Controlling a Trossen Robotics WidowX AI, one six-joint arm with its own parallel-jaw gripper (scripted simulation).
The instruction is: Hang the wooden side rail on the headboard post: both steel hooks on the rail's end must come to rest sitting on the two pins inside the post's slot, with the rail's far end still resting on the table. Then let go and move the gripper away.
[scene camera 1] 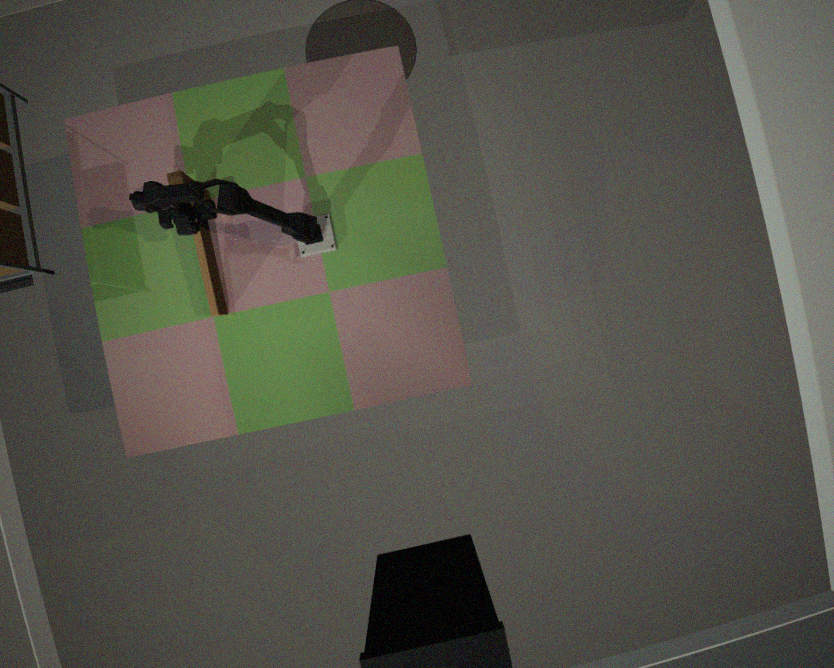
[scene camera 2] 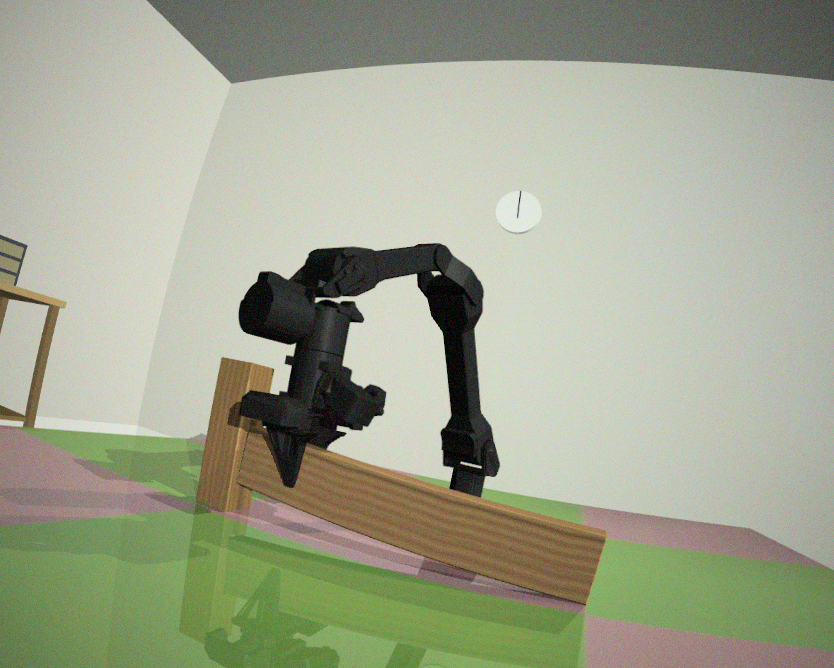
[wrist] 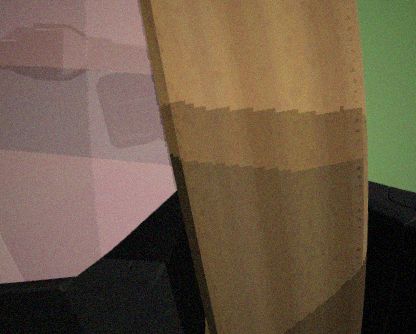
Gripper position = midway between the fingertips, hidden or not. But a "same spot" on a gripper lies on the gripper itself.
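Labels:
My gripper shows in scene camera 1 and in scene camera 2, and I find it in the wrist view (244,189) as well. On my gripper, (scene camera 1: 186,225) and (scene camera 2: 359,389) are one and the same spot. A wooden side rail is visible too, in scene camera 1, in scene camera 2 and in the wrist view (265,115). For the wooden side rail, (scene camera 1: 209,268) and (scene camera 2: 453,490) are again the same spot.

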